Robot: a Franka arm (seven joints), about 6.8 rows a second.
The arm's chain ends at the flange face. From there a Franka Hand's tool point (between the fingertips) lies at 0.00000 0.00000 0.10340 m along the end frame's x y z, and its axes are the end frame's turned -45 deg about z.
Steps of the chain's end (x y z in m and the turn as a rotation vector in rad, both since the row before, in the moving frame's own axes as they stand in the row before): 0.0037 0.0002 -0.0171 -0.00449 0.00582 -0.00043; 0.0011 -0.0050 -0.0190 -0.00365 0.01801 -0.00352; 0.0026 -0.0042 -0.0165 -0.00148 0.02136 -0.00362; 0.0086 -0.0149 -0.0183 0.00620 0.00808 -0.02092; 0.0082 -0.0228 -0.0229 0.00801 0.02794 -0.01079
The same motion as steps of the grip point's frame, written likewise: 0.0026 0.0035 -0.0171 -0.00729 0.00094 -0.00043; 0.0054 -0.0012 -0.0190 -0.01532 0.01015 -0.00352; 0.0063 0.0005 -0.0165 -0.01615 0.01406 -0.00362; 0.0177 -0.0043 -0.0183 -0.00133 0.01010 -0.02092; 0.0246 -0.0089 -0.0229 -0.01409 0.02542 -0.01079
